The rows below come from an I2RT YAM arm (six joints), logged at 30 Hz.
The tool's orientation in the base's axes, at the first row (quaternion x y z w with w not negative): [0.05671 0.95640 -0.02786 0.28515]
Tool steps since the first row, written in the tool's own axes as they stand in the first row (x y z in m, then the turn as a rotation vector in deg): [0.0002 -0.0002 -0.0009 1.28 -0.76 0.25]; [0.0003 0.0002 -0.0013 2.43 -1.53 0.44]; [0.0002 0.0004 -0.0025 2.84 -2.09 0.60]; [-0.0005 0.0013 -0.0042 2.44 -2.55 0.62]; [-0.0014 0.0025 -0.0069 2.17 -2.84 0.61]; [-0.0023 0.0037 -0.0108 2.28 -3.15 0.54]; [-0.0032 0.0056 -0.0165 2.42 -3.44 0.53]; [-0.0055 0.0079 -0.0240 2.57 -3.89 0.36]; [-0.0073 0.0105 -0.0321 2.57 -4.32 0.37]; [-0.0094 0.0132 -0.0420 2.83 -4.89 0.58]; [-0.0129 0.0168 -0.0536 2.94 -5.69 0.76]
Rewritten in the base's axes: [-0.0007 -0.0001 0.0006 -1.02 -0.66 -0.90]; [-0.0009 0.0003 0.0009 -1.97 -1.33 -1.67]; [-0.0015 0.0006 0.0020 -2.29 -1.86 -2.02]; [-0.0017 0.0016 0.0038 -2.01 -2.36 -1.80]; [-0.0023 0.0029 0.0065 -1.83 -2.67 -1.64]; [-0.0035 0.0044 0.0102 -1.99 -2.96 -1.64]; [-0.0056 0.0067 0.0154 -2.15 -3.23 -1.70]; [-0.0075 0.0094 0.0229 -2.42 -3.65 -1.63]; [-0.0100 0.0125 0.0306 -2.47 -4.08 -1.63]; [-0.0133 0.0158 0.0400 -2.65 -4.64 -1.93]; [-0.0163 0.0201 0.0515 -2.74 -5.44 -2.13]
